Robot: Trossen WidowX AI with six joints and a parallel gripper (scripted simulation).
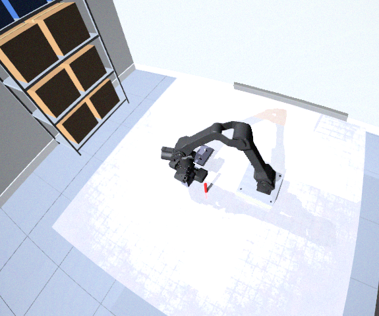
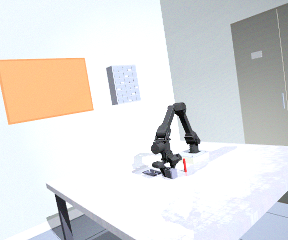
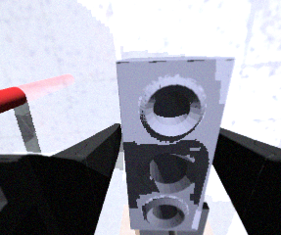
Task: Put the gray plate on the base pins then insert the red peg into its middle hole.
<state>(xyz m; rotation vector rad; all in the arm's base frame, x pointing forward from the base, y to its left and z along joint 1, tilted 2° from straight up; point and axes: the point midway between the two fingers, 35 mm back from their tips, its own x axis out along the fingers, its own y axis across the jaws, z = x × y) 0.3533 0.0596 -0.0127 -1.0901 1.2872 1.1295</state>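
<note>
The gray plate lies 30 mm above my gripper tip. The rest, counted from my gripper tip: base: 150 mm to the right, 10 mm behind; then red peg: 100 mm behind, 40 mm to the left, 30 mm above.
</note>
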